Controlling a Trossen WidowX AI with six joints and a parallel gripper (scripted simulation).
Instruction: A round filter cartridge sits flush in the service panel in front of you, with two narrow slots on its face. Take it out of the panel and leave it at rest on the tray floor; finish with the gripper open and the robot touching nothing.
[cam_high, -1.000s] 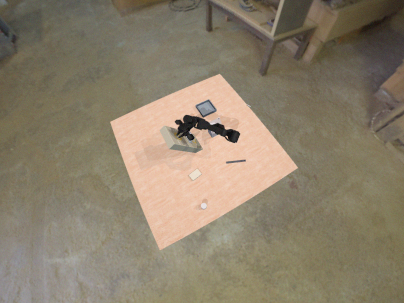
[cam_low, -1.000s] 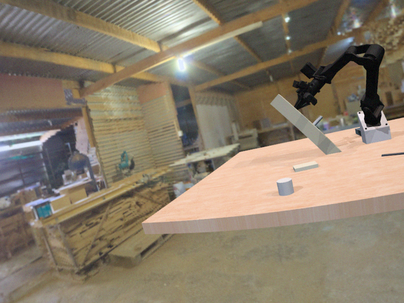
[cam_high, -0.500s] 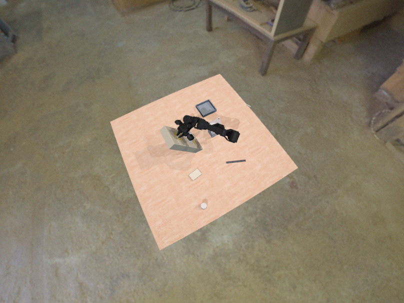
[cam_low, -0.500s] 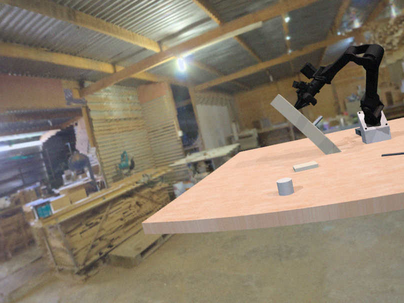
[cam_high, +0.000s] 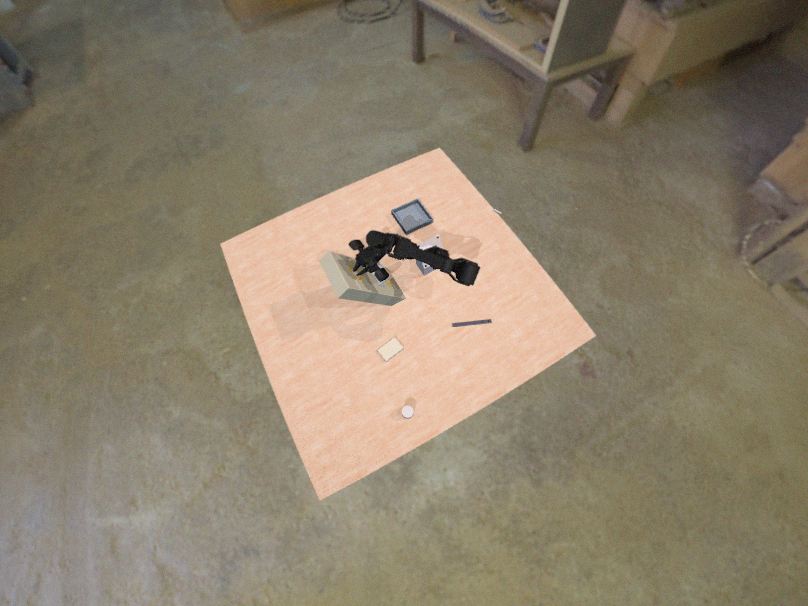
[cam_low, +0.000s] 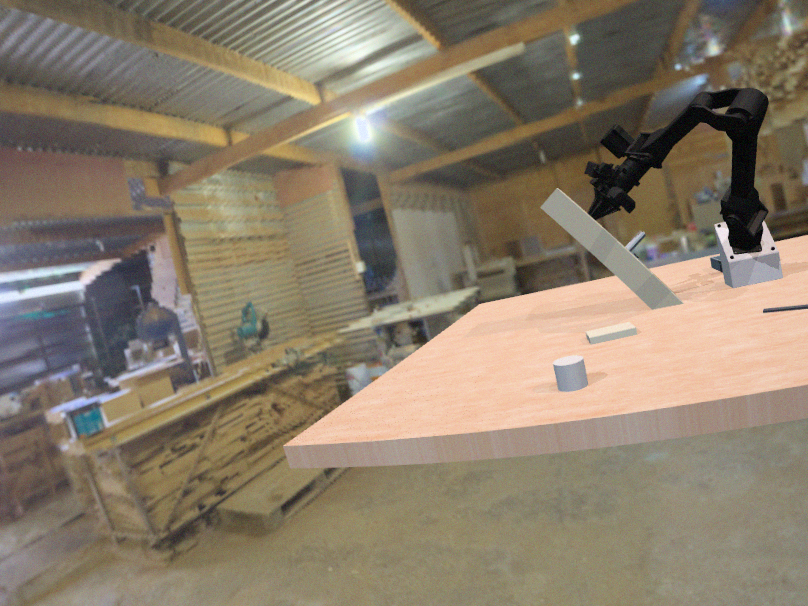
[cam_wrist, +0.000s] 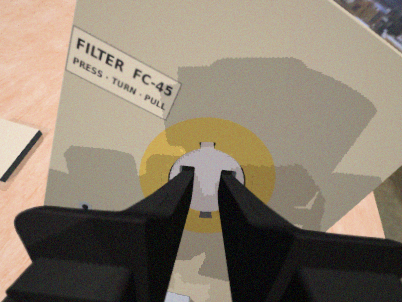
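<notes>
The round filter cartridge lies 10 mm ahead of my gripper tip and 10 mm below it. The rest, counted from my gripper tip: flat beige block 20 mm behind, 260 mm to the left, 220 mm below; then beige service panel 40 mm behind, 80 mm below; then grey tray 390 mm behind, 310 mm to the right, 220 mm below.
</notes>
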